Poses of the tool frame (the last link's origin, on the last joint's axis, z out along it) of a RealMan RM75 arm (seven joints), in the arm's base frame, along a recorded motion.
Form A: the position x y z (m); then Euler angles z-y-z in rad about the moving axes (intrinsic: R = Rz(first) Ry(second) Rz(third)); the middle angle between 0 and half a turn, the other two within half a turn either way.
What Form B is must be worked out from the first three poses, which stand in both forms.
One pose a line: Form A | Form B
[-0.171, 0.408, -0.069, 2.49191, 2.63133, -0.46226] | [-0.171, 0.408, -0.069, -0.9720, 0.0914, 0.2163, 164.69]
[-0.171, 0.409, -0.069, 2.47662, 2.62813, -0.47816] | [-0.171, 0.409, -0.069, -0.9722, 0.0911, 0.2156, 164.21]
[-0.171, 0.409, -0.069, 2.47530, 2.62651, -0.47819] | [-0.171, 0.409, -0.069, -0.9720, 0.0917, 0.2162, 164.14]
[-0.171, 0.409, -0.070, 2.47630, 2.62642, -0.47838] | [-0.171, 0.409, -0.070, -0.9721, 0.0911, 0.2163, 164.15]
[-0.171, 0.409, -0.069, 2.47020, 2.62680, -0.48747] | [-0.171, 0.409, -0.069, -0.9725, 0.0897, 0.2151, 163.98]
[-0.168, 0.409, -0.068, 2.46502, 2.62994, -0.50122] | [-0.168, 0.409, -0.068, -0.9734, 0.0856, 0.2125, 163.84]
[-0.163, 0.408, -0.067, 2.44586, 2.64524, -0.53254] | [-0.163, 0.408, -0.067, -0.9760, 0.0798, 0.2028, 163.73]
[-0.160, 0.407, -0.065, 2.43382, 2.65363, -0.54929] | [-0.160, 0.407, -0.065, -0.9772, 0.0776, 0.1974, 163.67]
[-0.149, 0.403, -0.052, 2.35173, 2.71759, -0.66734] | [-0.149, 0.403, -0.052, -0.9855, 0.0604, 0.1586, 163.89]
